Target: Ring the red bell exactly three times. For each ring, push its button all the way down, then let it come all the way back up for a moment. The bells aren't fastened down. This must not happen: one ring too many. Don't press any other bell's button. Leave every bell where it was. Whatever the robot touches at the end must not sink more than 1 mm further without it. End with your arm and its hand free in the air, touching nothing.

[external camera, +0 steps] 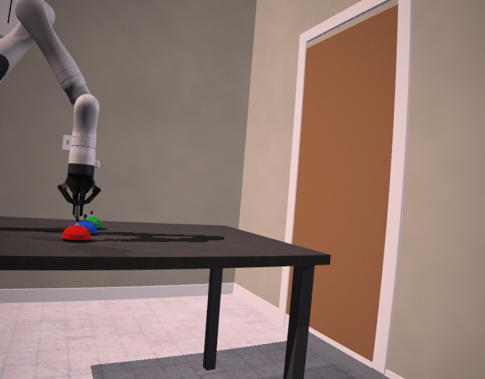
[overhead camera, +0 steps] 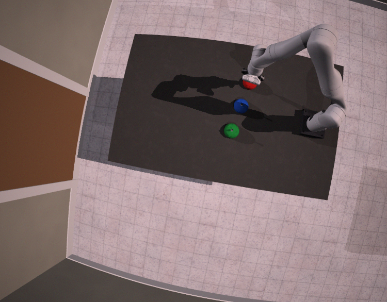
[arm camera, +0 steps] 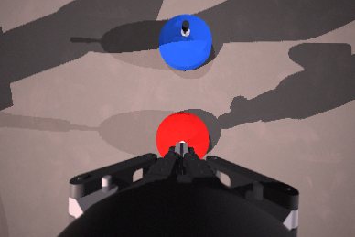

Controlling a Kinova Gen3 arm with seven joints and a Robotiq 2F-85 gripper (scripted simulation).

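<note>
Right now the red bell is 5 cm below my hand. Also, from my hand: blue bell: 1 cm ahead, 15 cm to the left, 5 cm below; green bell: 2 cm ahead, 30 cm to the left, 5 cm below.
</note>
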